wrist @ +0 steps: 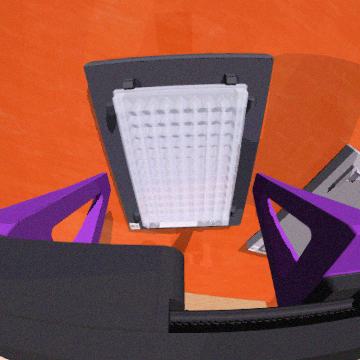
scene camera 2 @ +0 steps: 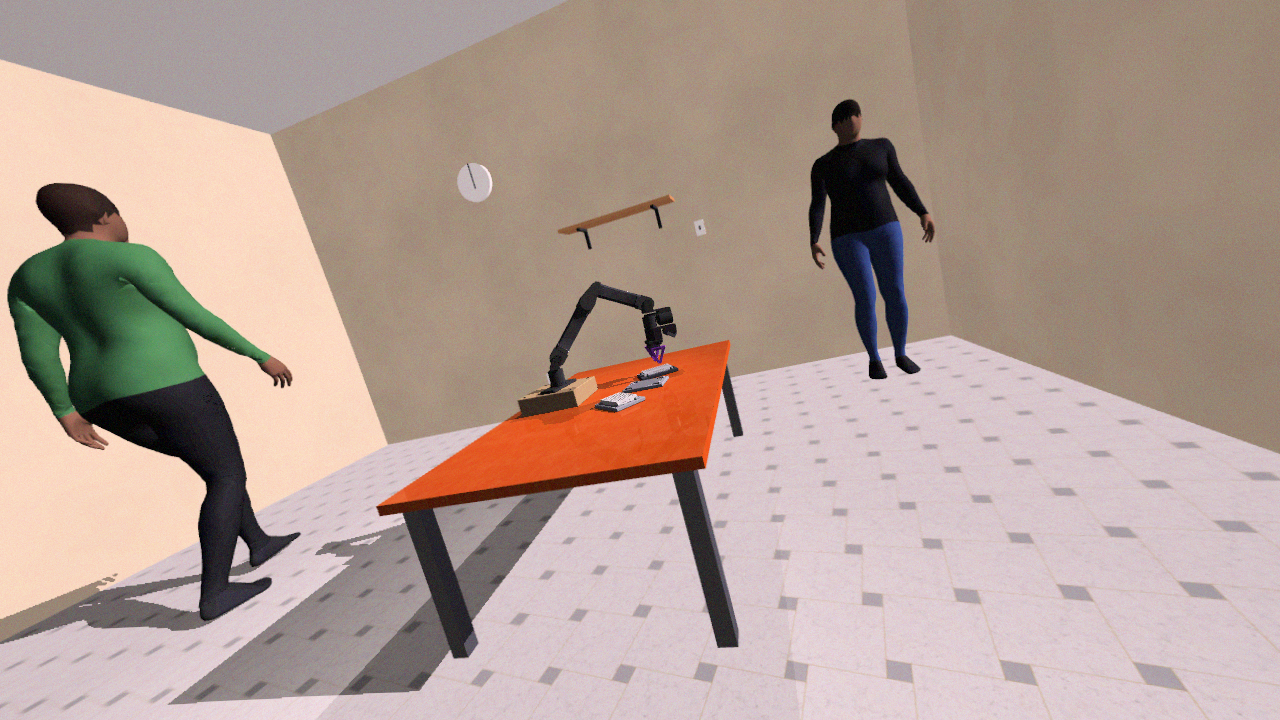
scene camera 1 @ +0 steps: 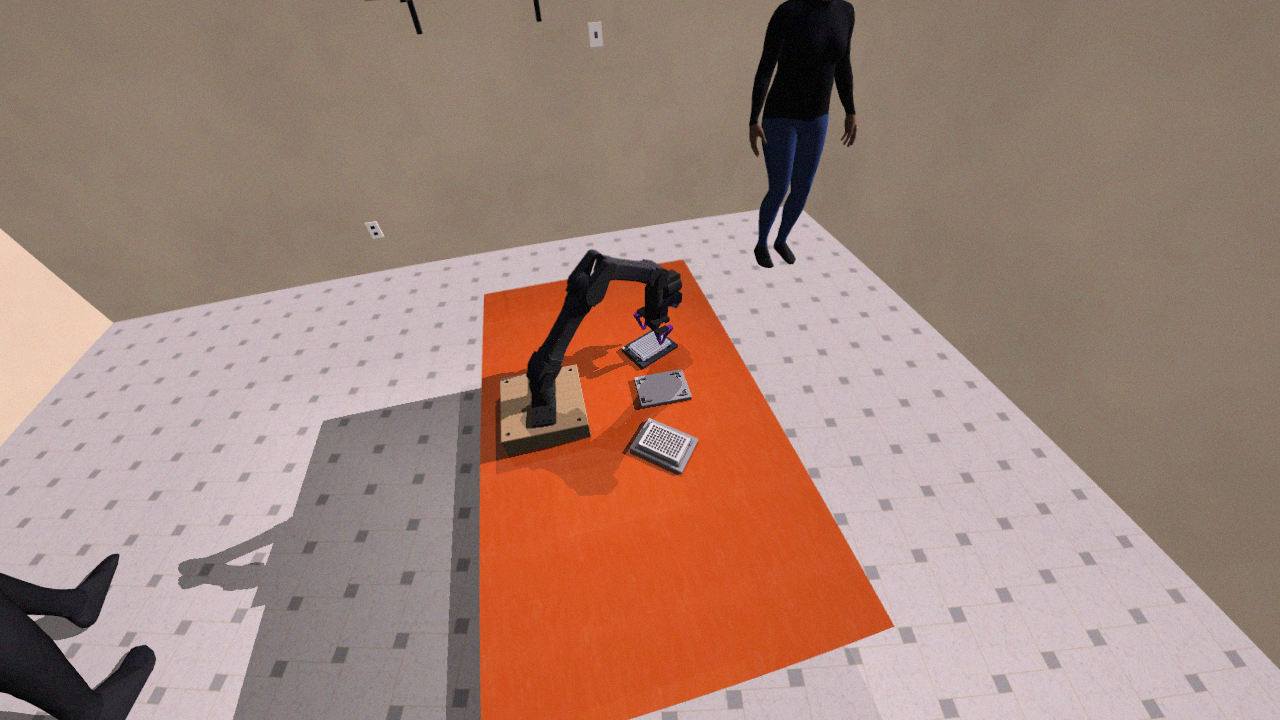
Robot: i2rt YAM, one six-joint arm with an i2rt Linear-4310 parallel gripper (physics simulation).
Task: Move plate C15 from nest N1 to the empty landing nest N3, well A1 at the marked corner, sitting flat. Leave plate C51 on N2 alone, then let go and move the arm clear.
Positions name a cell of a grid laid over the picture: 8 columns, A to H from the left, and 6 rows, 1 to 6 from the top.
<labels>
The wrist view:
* my gripper: E4
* dark grey nest: F2
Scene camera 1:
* my gripper: E3
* white gridded rack: E4
</labels>
